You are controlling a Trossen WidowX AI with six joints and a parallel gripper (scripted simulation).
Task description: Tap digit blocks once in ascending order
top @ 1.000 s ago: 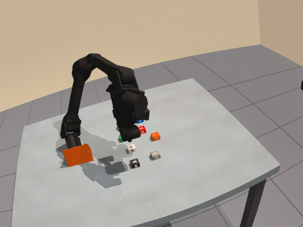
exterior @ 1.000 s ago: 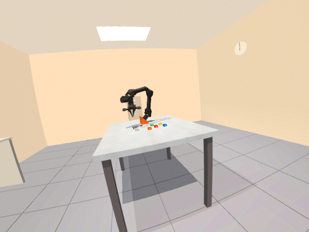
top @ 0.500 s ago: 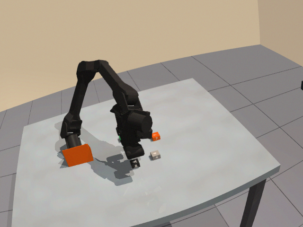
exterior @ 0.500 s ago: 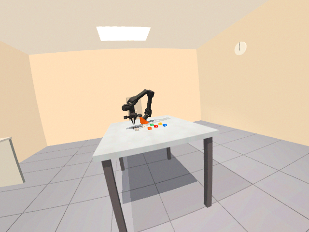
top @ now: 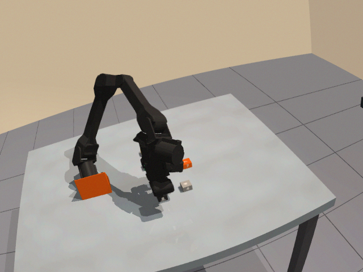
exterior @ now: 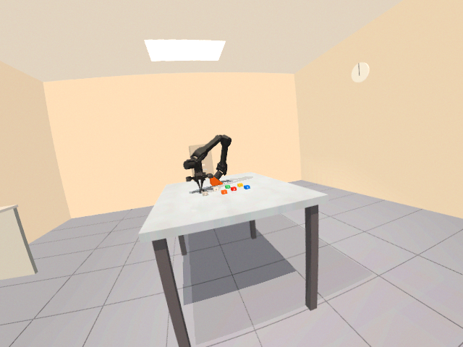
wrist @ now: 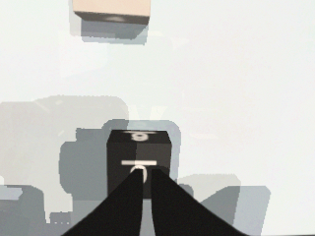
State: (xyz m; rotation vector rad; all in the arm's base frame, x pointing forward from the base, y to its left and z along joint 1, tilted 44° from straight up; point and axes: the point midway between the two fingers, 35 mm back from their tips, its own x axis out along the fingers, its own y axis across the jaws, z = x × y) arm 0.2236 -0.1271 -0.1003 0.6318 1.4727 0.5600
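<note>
The dark block lies 10 mm below my gripper tip. The rest, counted from my gripper tip: grey block (90 mm ahead, 10 mm to the left, 10 mm below); white block (20 mm ahead, 100 mm to the left, 10 mm below); orange block (130 mm ahead, 130 mm to the left, 10 mm below).
</note>
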